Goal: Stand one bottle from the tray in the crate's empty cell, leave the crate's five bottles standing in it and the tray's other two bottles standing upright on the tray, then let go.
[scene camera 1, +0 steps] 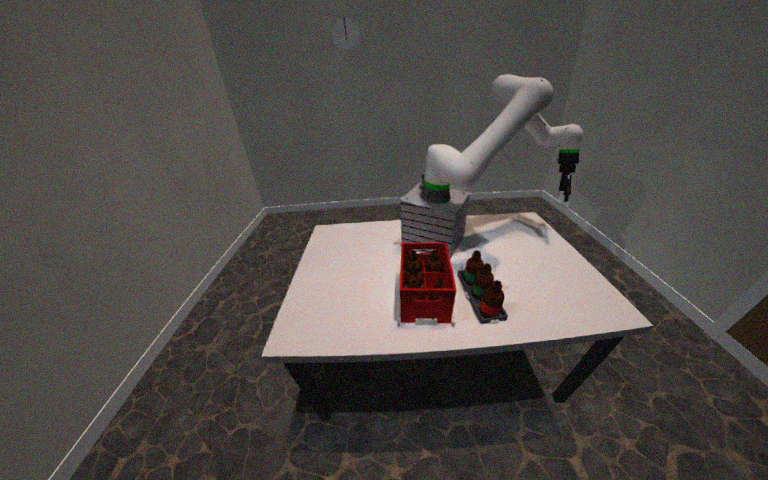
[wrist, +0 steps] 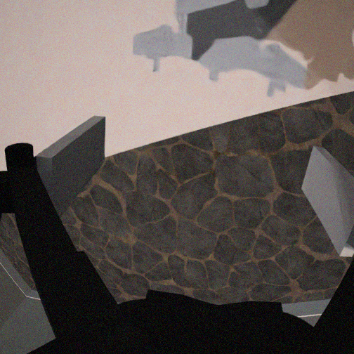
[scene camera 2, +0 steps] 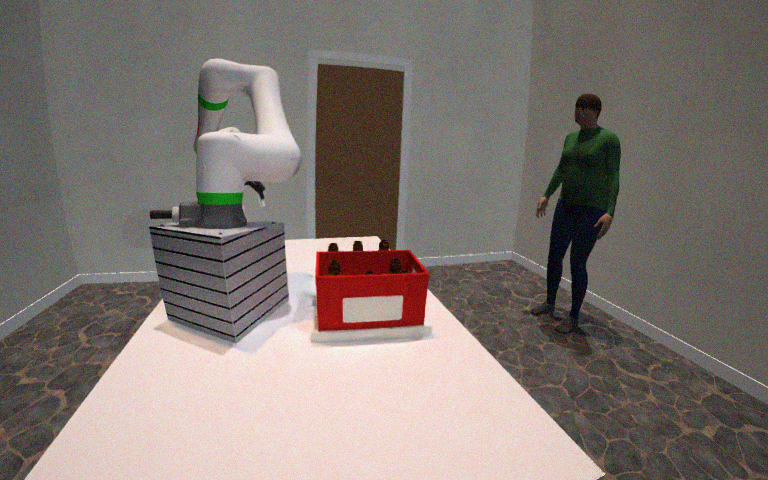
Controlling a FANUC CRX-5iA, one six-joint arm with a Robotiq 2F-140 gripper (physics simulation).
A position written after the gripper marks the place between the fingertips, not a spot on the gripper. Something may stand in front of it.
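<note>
Pale strip point(scene camera 2: 418, 330). Gripper point(wrist: 208, 152).
</note>
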